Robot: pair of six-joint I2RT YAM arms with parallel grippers.
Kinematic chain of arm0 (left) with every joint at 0, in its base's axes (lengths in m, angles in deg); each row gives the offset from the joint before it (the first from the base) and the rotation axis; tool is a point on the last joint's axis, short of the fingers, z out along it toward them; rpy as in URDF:
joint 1: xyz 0 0 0.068 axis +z
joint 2: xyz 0.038 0.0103 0.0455 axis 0.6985 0.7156 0
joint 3: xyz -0.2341 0.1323 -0.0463 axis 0.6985 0.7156 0
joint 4: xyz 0.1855 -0.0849 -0.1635 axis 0.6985 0.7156 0
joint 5: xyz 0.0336 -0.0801 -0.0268 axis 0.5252 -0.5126 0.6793
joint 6: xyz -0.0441 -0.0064 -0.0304 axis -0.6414 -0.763 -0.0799
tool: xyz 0 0 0 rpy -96.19 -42.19 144.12
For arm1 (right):
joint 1: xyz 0 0 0.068 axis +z
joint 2: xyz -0.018 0.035 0.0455 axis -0.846 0.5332 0
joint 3: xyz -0.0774 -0.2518 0.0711 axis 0.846 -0.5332 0
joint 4: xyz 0.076 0.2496 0.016 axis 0.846 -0.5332 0
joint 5: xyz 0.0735 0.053 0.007 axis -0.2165 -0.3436 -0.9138
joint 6: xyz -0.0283 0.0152 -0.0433 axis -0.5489 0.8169 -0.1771
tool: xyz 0 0 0 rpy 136.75 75.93 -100.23
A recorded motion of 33 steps. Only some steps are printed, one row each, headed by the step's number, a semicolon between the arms.
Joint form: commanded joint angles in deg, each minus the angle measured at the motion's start. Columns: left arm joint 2, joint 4, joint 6, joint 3, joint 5, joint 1; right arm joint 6, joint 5, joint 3, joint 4, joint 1, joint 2.
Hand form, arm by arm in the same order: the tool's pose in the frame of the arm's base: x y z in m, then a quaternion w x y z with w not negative. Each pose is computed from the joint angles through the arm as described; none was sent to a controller.
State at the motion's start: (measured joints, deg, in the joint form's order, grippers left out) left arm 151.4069 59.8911 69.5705 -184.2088 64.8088 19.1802; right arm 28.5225 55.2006 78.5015 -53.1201 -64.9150 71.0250
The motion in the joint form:
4: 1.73 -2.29 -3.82 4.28 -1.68 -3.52; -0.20 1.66 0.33 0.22 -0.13 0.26
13: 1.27 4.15 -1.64 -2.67 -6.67 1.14; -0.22 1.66 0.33 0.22 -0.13 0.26
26: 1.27 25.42 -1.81 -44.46 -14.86 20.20; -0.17 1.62 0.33 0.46 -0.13 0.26
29: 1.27 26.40 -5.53 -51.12 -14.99 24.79; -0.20 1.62 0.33 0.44 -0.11 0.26
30: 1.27 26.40 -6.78 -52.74 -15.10 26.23; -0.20 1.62 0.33 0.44 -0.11 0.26
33: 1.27 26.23 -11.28 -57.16 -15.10 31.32; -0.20 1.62 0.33 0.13 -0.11 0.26
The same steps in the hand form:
4: 0.4314 -0.2499 0.1079 0.02102 0.09607 0.97393 -0.20444; 0.2900 -0.0325 0.3239 0.17372 0.18905 0.96346 0.07635
13: 0.4544 -0.2190 0.1432 0.02509 0.08072 0.96586 -0.24490; 0.2900 -0.0325 0.3239 0.17374 0.18888 0.96349 0.07632
26: 0.4884 -0.0619 0.3343 0.21597 -0.01759 0.91992 -0.32679; 0.2905 -0.0325 0.3240 0.17573 0.18903 0.96306 0.07687
29: 0.4816 -0.0226 0.3632 0.26325 -0.06763 0.90395 -0.33016; 0.2904 -0.0324 0.3240 0.17556 0.18862 0.96317 0.07684
30: 0.4794 -0.0106 0.3703 0.27629 -0.08373 0.89819 -0.33153; 0.2904 -0.0324 0.3240 0.17556 0.18862 0.96317 0.07684
33: 0.4706 0.0311 0.3894 0.31381 -0.14404 0.87769 -0.33231; 0.2899 -0.0323 0.3238 0.17291 0.18889 0.96361 0.07667

